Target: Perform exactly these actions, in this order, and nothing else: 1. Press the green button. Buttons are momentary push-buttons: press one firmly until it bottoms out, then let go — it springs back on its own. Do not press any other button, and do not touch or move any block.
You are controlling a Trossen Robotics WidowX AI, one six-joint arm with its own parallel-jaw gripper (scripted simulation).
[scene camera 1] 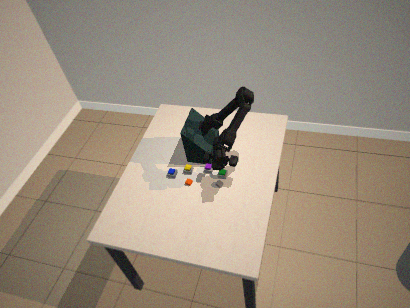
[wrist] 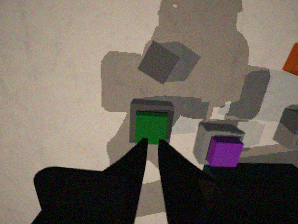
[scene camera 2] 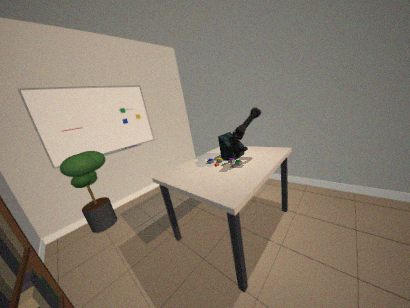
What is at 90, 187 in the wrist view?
My gripper.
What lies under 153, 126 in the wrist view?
A green button.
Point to a purple button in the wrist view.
223, 151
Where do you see a grey block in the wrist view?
158, 62
